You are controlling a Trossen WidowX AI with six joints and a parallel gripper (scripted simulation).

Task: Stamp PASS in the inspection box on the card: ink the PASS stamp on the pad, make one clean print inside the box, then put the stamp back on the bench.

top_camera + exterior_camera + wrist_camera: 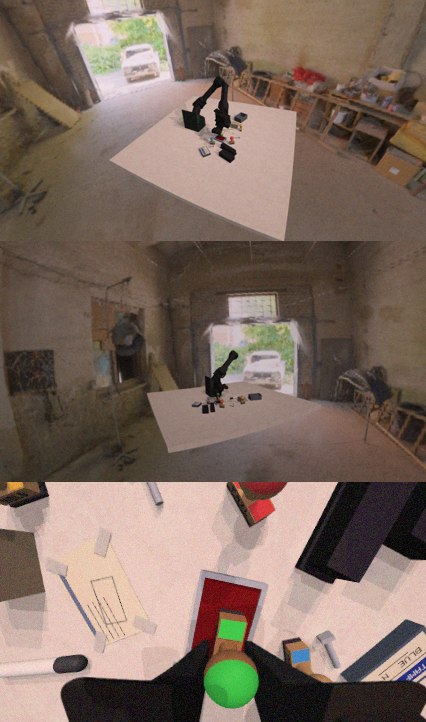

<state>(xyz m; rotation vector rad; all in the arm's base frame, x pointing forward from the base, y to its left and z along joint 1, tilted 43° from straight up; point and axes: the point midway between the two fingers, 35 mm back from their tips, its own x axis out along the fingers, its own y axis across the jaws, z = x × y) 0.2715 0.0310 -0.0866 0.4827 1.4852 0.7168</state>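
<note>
Right now the red ink pad is 50 mm below my gripper tip. Round my gripper tip: red-knobbed stamp: 110 mm ahead, 40 mm below; then green-knobbed stamp: right at my gripper tip; then blue-knobbed stamp: 30 mm behind, 80 mm to the right, 40 mm below.
</note>
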